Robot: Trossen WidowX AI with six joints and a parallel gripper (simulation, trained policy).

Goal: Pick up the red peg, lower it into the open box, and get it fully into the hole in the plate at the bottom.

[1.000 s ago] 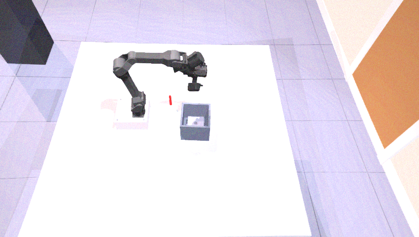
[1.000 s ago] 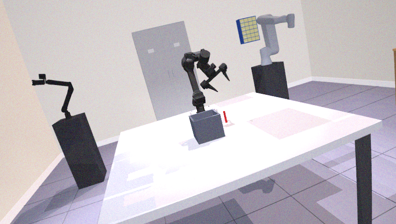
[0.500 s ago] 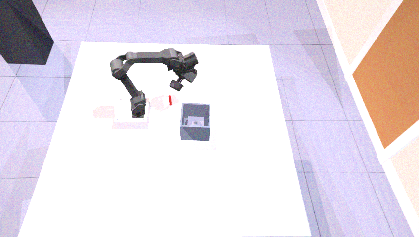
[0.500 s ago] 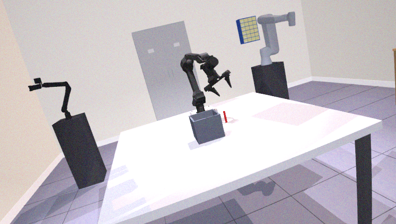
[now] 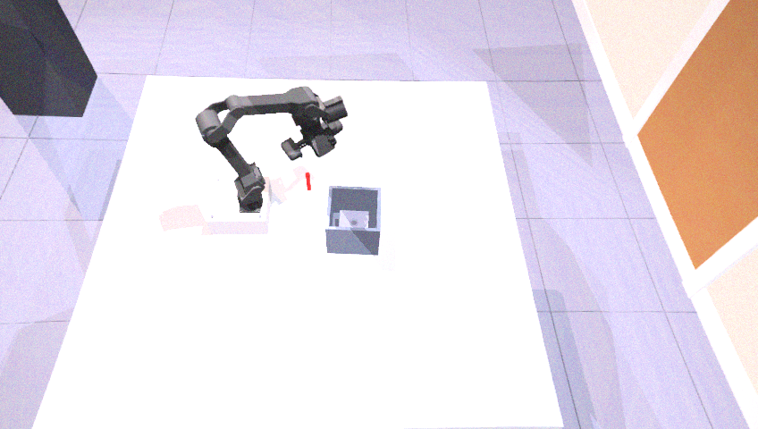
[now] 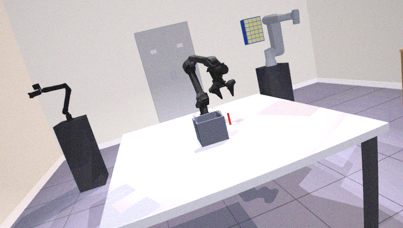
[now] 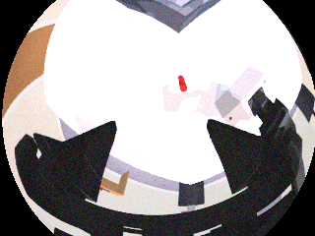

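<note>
The red peg lies 150 mm below my gripper tip, 30 mm behind it and 10 mm to the right of it. Also, from my gripper tip: pale plate (190 mm to the right, 140 mm below, 120 mm ahead).
</note>
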